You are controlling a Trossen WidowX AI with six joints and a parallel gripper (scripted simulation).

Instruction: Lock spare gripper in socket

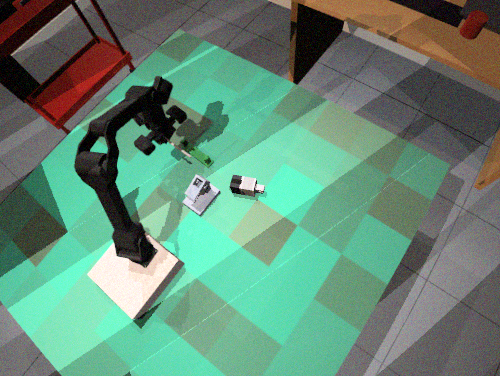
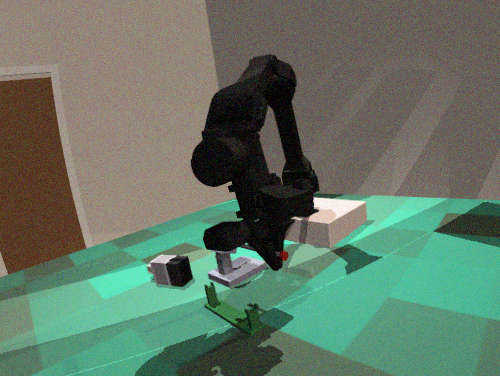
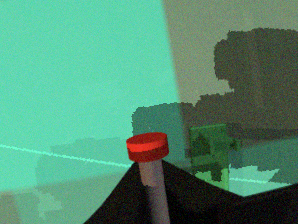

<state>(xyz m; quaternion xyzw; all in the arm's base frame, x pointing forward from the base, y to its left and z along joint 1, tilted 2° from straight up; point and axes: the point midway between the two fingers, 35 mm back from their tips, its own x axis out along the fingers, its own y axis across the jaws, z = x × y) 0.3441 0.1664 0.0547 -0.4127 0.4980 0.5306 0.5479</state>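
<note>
Right now my gripper tip is 8 cm to the left of the green pin rest, 7 cm above it and 4 cm short of it. Also, from my gripper tip: grey mount: 19 cm to the right, 8 cm behind, 4 cm below; then spare gripper: 32 cm to the right, 6 cm below, 2 cm ahead.
</note>
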